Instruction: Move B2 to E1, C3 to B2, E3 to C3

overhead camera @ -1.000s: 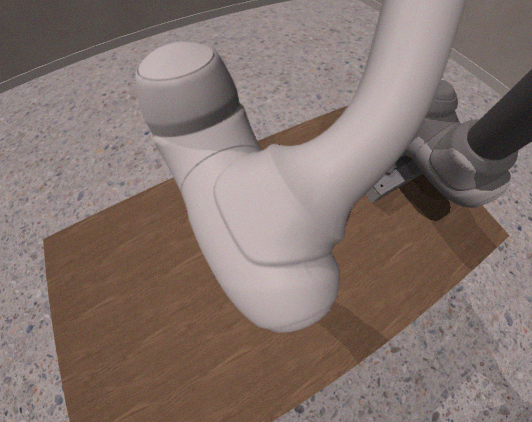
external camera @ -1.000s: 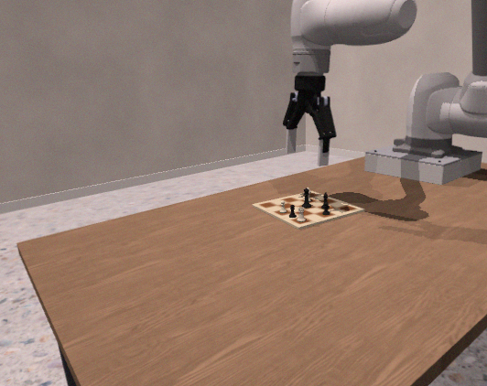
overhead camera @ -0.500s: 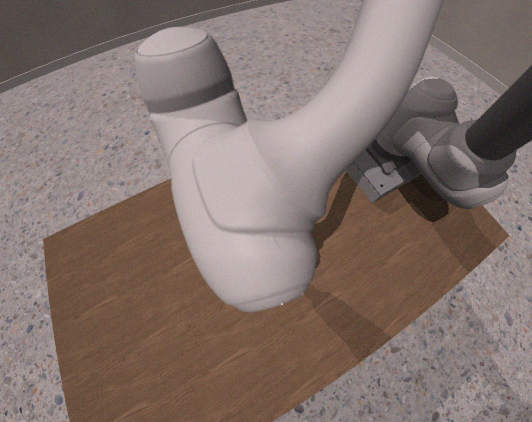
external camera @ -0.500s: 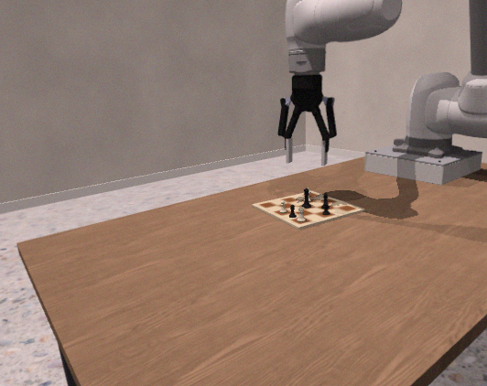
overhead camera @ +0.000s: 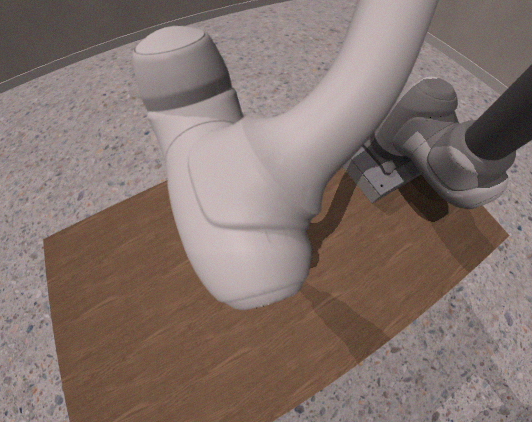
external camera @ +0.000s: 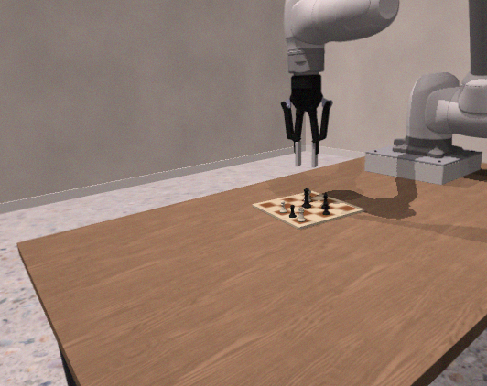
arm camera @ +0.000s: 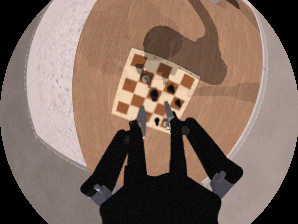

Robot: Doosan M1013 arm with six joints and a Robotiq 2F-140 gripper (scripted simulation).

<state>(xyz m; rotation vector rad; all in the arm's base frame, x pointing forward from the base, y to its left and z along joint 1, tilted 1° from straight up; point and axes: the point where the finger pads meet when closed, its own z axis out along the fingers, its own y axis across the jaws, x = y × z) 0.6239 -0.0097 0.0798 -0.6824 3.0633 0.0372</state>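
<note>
Right now the tall black piece is 12 cm below my hand. Round my hand: chessboard: 15 cm below.
</note>
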